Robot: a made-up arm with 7 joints.
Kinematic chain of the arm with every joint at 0, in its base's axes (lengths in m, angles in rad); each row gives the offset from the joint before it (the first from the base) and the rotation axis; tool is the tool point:
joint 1: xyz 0 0 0.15 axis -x
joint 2: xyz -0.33 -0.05 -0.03 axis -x
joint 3: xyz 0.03 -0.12 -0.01 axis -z
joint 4: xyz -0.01 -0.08 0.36 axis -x
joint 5: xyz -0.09 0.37 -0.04 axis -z
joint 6: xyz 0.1 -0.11 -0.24 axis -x
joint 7: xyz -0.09 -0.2 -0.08 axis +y
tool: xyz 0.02 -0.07 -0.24
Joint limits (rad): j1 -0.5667..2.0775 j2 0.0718..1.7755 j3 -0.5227..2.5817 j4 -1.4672..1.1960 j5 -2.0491..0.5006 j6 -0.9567..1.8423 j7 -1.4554..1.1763
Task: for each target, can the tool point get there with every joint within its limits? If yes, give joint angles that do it. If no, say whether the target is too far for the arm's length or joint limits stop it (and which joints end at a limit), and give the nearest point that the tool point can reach.
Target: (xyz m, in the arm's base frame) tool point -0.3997 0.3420 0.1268
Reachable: yes | joints 1.1873 0.9921 0.6907 0.0957 -0.4638 1.6062 0.6797
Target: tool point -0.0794 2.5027 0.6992
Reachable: no: too far | nearest point -0.1829 1.1642 0.4055 | short by 1.374 m
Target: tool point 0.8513 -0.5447 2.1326
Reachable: no: too far | nearest point 0.1654 -0.2820 1.1764 | short by 1.206 m
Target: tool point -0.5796 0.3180 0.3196
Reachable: yes | joints 1.7104 0.3065 2.1290 0.9454 -0.6905 1.2458 -0.1126
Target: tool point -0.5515 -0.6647 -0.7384
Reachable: no: joint limits stop it (at a limit: joint 2, joint 3, joint 4, joint 5) | nearest point -0.5239 -0.6241 -0.6842 | short by 0.073 m
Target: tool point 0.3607 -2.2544 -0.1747
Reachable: no: too far | nearest point -0.0066 -1.0415 0.1664 | short by 1.312 m
